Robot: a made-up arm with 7 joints. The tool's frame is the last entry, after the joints. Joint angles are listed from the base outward.
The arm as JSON. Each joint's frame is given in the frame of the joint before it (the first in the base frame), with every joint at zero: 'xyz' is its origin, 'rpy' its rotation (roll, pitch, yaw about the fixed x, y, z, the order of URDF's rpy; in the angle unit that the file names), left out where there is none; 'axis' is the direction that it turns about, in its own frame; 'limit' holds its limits. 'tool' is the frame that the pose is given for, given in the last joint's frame.
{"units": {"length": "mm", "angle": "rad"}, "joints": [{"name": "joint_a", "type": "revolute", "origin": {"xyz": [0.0, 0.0, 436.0], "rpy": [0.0, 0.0, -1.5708]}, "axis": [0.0, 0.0, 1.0], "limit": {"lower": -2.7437, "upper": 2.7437}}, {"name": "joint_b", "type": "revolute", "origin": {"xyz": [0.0, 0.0, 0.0], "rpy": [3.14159, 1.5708, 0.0]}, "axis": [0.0, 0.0, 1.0], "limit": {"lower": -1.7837, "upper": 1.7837}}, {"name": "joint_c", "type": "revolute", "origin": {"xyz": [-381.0, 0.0, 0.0], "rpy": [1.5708, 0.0, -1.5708]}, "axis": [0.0, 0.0, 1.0], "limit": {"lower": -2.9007, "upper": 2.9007}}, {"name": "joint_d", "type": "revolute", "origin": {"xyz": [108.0, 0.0, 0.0], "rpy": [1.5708, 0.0, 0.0]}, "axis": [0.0, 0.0, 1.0], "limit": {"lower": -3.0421, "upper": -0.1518}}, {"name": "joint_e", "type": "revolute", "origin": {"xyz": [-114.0, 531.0, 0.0], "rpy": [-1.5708, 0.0, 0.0]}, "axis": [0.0, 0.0, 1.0], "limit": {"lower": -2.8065, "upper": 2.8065}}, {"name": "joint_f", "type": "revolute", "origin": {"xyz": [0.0, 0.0, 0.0], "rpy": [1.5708, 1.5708, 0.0]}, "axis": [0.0, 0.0, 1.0], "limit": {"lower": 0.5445, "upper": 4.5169}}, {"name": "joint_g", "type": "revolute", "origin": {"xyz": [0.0, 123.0, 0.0], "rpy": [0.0, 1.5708, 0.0]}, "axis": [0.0, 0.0, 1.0], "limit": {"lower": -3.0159, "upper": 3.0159}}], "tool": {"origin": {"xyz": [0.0, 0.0, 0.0], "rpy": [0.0, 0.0, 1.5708]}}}
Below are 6 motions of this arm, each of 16 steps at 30 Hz.
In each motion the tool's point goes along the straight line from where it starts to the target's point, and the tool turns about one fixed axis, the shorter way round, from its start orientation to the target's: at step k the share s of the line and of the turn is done. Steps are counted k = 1, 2, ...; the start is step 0. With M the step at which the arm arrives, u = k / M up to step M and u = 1 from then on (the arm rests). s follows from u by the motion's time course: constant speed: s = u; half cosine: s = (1 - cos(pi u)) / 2; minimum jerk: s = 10 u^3 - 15 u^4 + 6 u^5.
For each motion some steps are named. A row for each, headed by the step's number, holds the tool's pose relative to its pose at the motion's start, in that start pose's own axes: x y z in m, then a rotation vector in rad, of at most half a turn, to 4 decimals.
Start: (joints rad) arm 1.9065 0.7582 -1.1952 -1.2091 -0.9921 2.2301 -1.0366
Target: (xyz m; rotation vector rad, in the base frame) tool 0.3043 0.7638 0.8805 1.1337 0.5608 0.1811
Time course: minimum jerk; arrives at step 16
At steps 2, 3, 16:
2: -0.0023 -0.0008 0.0003 0.0077 -0.0133 0.0078
3: -0.0069 -0.0026 0.0010 0.0233 -0.0404 0.0237
16: -0.1416 -0.0523 0.0205 0.4774 -0.8287 0.4861

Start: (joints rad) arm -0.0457 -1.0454 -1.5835 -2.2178 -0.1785 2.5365 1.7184
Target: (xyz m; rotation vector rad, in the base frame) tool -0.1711 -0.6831 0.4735 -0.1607 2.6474 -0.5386
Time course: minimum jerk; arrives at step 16
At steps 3, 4, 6, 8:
3: 0.0021 0.0020 0.0021 -0.0016 0.0203 -0.0213
4: 0.0044 0.0042 0.0045 -0.0035 0.0431 -0.0451
6: 0.0117 0.0110 0.0119 -0.0093 0.1146 -0.1200
8: 0.0213 0.0200 0.0216 -0.0169 0.2082 -0.2181

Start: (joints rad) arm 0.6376 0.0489 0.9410 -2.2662 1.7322 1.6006 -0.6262
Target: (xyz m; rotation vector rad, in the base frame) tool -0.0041 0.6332 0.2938 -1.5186 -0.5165 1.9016
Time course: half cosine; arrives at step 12
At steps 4, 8, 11, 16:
4: -0.0079 0.0435 -0.0066 0.0229 -0.0210 0.1798
8: -0.0236 0.1305 -0.0197 0.0687 -0.0630 0.5393
11: -0.0310 0.1711 -0.0258 0.0901 -0.0826 0.7068
16: -0.0315 0.1741 -0.0262 0.0917 -0.0840 0.7190

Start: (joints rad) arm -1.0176 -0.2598 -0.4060 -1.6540 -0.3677 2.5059 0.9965
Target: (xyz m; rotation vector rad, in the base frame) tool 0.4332 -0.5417 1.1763 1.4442 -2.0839 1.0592
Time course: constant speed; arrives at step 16
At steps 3, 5, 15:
3: -0.0425 -0.0561 -0.0118 -0.0038 -0.0505 -0.0567
5: -0.0708 -0.0935 -0.0196 -0.0064 -0.0842 -0.0945
15: -0.2123 -0.2804 -0.0589 -0.0191 -0.2526 -0.2834

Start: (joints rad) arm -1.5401 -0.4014 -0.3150 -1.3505 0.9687 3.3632 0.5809
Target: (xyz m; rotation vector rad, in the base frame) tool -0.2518 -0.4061 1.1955 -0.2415 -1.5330 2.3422
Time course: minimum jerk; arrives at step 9
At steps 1, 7, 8, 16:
1: -0.0009 0.0019 0.0010 -0.0033 -0.0021 -0.0022
7: -0.0703 0.1544 0.0826 -0.2628 -0.1647 -0.1754
8: -0.0753 0.1652 0.0884 -0.2813 -0.1763 -0.1877
16: -0.0761 0.1671 0.0895 -0.2846 -0.1784 -0.1899

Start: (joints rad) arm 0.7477 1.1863 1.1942 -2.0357 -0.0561 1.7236 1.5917
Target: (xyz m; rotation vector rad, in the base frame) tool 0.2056 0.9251 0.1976 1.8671 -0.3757 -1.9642
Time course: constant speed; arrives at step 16
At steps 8, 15, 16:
8: 0.1519 0.0927 -0.1855 0.3588 -0.3827 0.0522
15: 0.2848 0.1737 -0.3477 0.6727 -0.7176 0.0978
16: 0.3038 0.1853 -0.3709 0.7176 -0.7654 0.1043

